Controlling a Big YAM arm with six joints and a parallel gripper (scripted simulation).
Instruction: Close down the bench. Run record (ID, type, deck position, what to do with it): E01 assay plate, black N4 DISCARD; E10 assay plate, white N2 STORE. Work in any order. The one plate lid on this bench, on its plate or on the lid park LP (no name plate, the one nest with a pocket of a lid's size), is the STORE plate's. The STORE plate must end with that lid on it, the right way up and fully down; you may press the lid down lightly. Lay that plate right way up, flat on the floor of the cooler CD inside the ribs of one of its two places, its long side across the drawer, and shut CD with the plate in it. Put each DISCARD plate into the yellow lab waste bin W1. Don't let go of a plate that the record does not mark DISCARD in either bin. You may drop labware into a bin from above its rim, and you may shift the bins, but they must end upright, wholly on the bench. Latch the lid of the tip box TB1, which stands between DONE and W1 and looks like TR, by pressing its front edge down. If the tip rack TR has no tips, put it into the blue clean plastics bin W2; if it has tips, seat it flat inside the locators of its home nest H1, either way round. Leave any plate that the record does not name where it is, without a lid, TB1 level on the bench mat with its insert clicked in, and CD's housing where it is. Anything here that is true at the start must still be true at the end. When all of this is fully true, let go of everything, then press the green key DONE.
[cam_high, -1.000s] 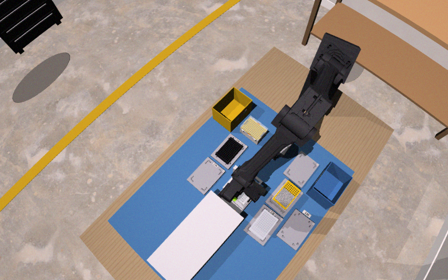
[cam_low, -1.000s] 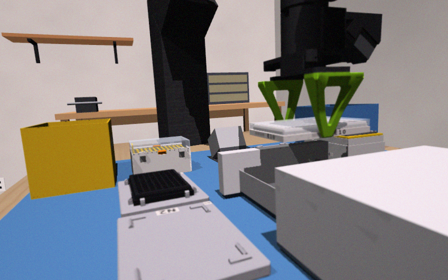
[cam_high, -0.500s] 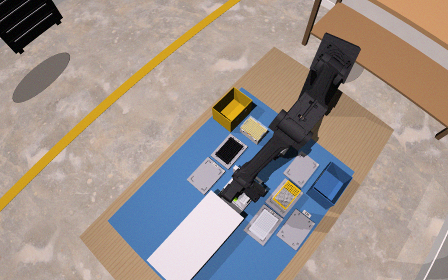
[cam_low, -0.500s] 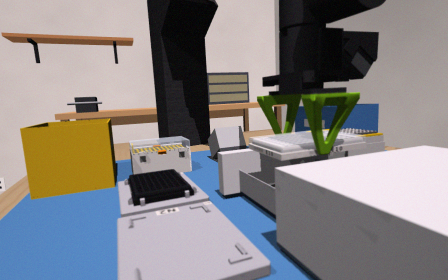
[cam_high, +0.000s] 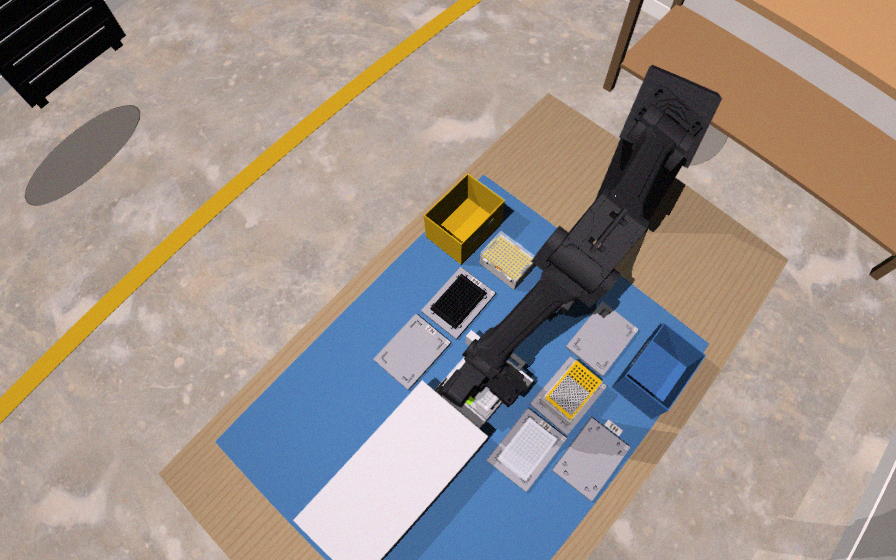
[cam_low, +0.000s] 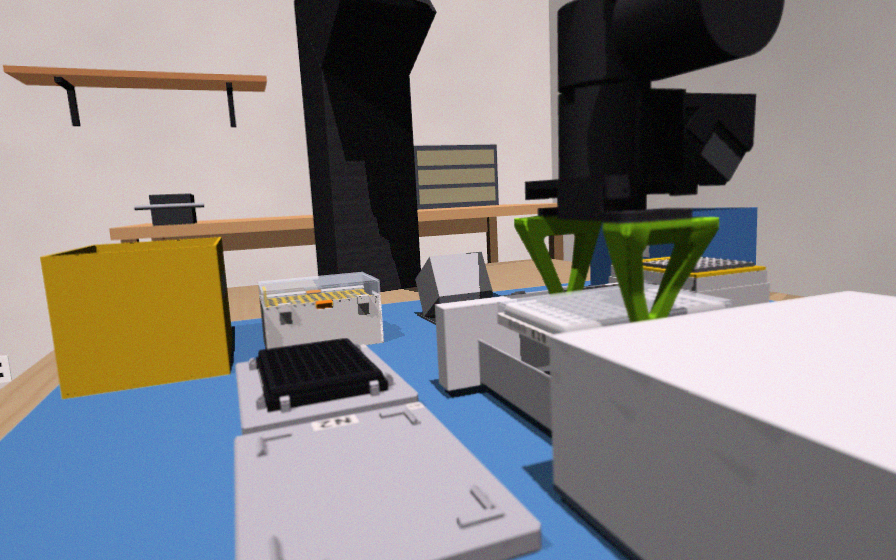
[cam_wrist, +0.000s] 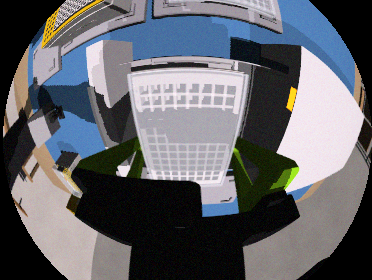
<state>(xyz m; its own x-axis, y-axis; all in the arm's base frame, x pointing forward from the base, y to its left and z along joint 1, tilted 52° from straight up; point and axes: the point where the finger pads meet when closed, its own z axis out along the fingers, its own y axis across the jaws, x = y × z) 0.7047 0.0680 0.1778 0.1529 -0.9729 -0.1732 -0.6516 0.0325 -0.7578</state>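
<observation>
My gripper is now 4 cm short of the cooler drawer, 4 cm above it and 2 cm to the right of it. From my hand the other things lie so: white assay plate: right at my hand; white cooler CD: 16 cm ahead, 5 cm to the left, 3 cm below; clear lid: 1 cm above.
</observation>
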